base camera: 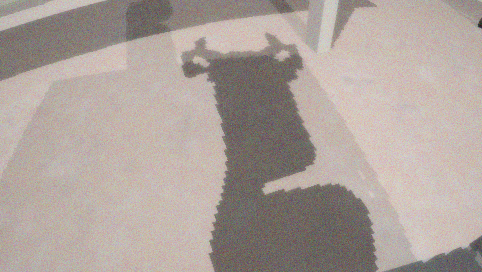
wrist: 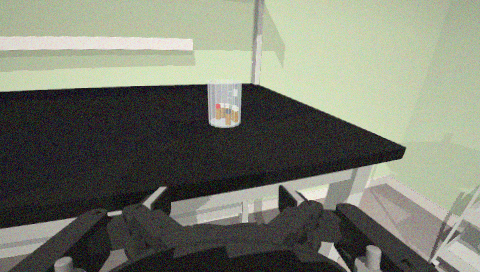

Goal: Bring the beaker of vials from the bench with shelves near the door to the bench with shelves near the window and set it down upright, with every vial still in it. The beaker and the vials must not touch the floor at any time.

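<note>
The clear beaker (wrist: 224, 97) stands upright on the black top of a bench (wrist: 125, 145) in the wrist view, set in from the bench's right edge. Several amber vials (wrist: 228, 115) are inside it near the bottom, one with a red cap and others with white caps. My gripper (wrist: 225, 197) is open, with its fingers wide apart and nothing between them. It is in front of the bench's front edge, well apart from the beaker. Whether this bench is the one near the window or the door, I cannot tell from these views.
A white shelf (wrist: 95, 44) runs along the green wall behind the bench. A grey upright post (wrist: 258, 45) stands at the bench's back right corner. In the base view a white bench leg (base camera: 322, 25) stands on the pale floor, and my arm's shadow (base camera: 260, 110) falls across it.
</note>
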